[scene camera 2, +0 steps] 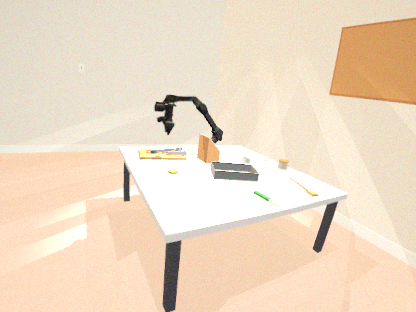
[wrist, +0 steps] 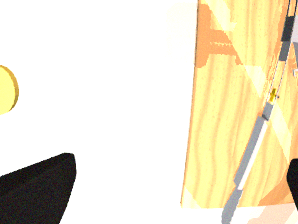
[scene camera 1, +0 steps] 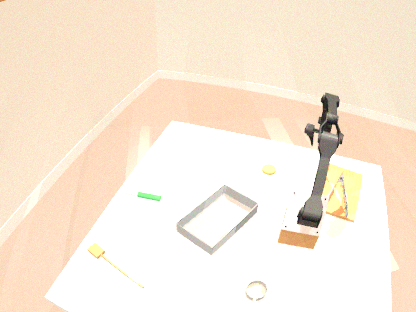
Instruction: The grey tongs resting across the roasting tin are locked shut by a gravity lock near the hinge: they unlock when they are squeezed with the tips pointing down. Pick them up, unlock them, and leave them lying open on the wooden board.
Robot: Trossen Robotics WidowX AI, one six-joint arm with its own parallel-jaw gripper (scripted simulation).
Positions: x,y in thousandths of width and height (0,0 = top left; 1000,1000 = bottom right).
Scene:
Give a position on a wooden board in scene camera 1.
847,579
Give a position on a wooden board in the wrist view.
794,248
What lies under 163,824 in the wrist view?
My gripper.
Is my gripper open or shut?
Open.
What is my gripper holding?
Nothing.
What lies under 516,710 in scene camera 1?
A grey roasting tin.

